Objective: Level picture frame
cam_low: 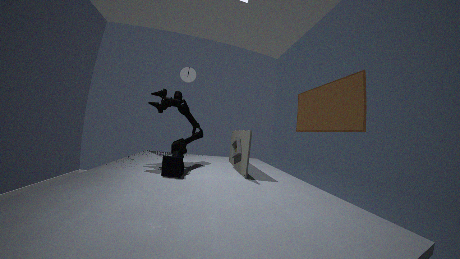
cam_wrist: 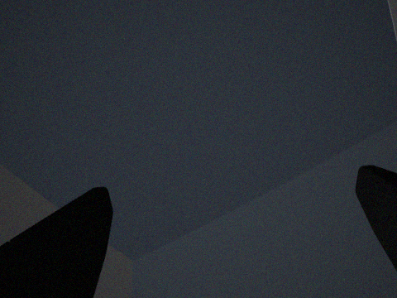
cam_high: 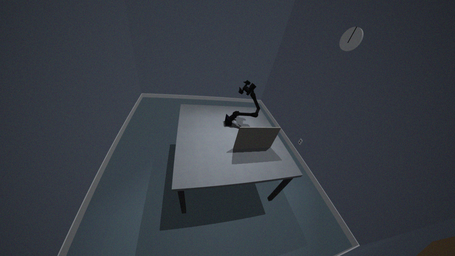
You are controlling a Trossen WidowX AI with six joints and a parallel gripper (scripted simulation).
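Right now the picture frame is 68 cm ahead of my gripper tip, 2 cm to the right of it and 29 cm below it. The rest, counted from my gripper tip: wall panel 69 cm ahead, 30 cm below.
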